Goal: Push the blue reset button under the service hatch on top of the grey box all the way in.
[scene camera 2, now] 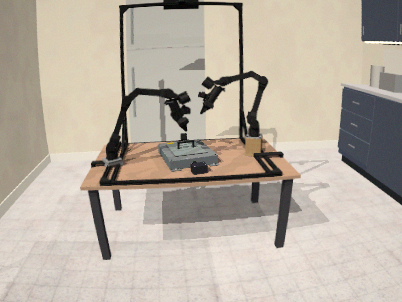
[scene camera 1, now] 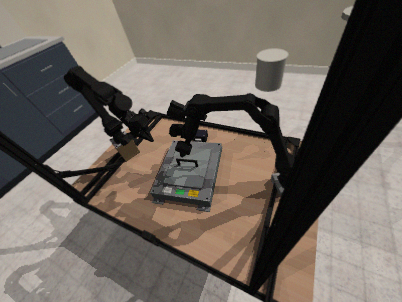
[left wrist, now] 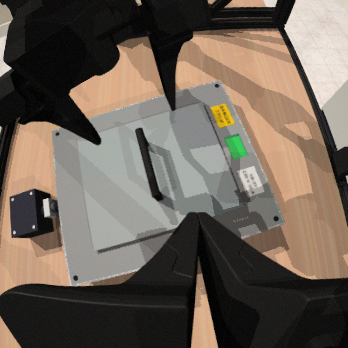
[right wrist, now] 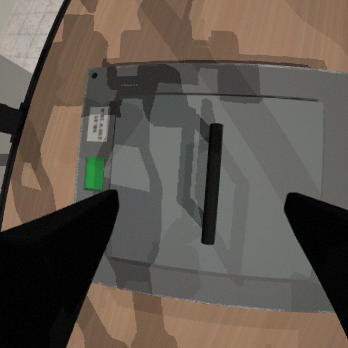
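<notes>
The grey box (scene camera 1: 215, 167) (scene camera 2: 181, 164) (left wrist: 66, 250) (right wrist: 175, 286) stands on the table. Its service hatch (scene camera 1: 184, 175) (left wrist: 112, 195) (right wrist: 270, 175) lies flat and closed, with a black bar handle (scene camera 1: 187, 161) (scene camera 2: 186, 144) (left wrist: 148, 165) (right wrist: 212, 185) on top. The blue reset button does not show; the hatch covers the opening. My right gripper (scene camera 1: 183, 149) (scene camera 2: 185, 131) (left wrist: 134, 125) (right wrist: 203, 199) is wide open and empty above the handle, one finger to each side of it in the right wrist view. My left gripper (scene camera 1: 151, 139) (scene camera 2: 202, 112) (left wrist: 196, 220) is shut and empty, raised away from the box.
A small black block (scene camera 1: 202, 135) (scene camera 2: 199, 167) (left wrist: 29, 214) sits against one side of the box. A green label (scene camera 1: 180, 192) (left wrist: 236, 146) (right wrist: 94, 173) lies on the box rim. A tan block (scene camera 1: 128, 150) (scene camera 2: 253, 145) is at the left arm's base. Black frame bars edge the table.
</notes>
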